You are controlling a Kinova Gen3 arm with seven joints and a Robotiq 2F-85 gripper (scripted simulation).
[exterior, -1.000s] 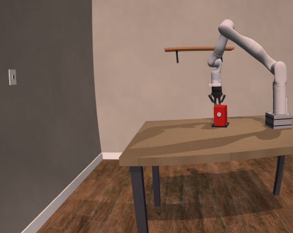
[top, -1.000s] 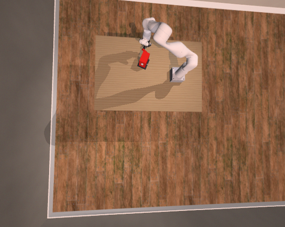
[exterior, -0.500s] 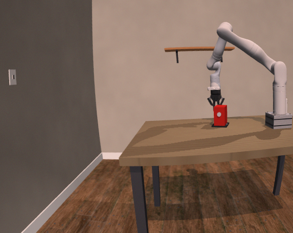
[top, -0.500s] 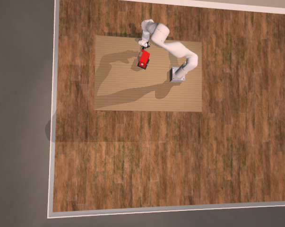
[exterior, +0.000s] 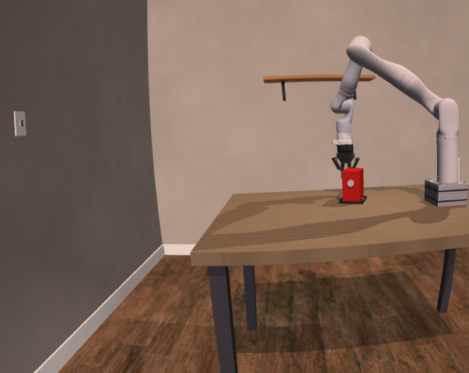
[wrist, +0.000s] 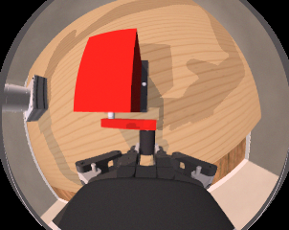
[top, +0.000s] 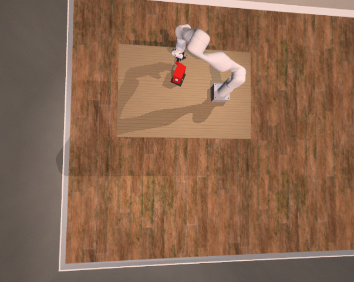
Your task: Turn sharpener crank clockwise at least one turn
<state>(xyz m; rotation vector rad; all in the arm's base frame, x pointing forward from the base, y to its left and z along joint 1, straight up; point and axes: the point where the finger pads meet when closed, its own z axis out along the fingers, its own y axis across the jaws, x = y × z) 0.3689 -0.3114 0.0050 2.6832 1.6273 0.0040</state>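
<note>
My hand is 1 cm short of the dark crank knob and 2 cm to the right of it.
</note>
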